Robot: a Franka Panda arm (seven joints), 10 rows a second.
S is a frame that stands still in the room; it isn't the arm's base.
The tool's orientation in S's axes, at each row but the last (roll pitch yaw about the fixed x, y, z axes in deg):
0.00, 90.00, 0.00
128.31, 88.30, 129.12
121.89, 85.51, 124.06
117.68, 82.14, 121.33
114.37, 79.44, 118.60
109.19, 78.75, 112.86
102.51, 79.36, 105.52
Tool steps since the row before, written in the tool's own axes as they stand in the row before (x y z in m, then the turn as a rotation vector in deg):
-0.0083, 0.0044, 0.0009, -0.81, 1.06, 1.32
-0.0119, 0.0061, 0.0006, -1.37, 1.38, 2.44
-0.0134, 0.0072, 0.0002, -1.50, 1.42, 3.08
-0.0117, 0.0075, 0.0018, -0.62, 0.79, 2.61
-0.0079, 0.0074, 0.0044, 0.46, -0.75, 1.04
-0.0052, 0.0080, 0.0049, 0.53, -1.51, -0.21
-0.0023, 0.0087, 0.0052, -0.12, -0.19, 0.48
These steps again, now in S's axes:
0.0009, 0.0044, 0.0083, 1.32, 1.06, 0.81
0.0007, 0.0058, 0.0120, 2.45, 1.38, 1.36
0.0005, 0.0063, 0.0138, 3.09, 1.44, 1.46
0.0022, 0.0062, 0.0124, 2.60, 0.89, 0.54
0.0046, 0.0064, 0.0087, 1.04, -0.58, -0.66
0.0048, 0.0073, 0.0063, -0.16, -1.40, -0.78
0.0049, 0.0084, 0.0036, 0.49, -0.18, 0.06

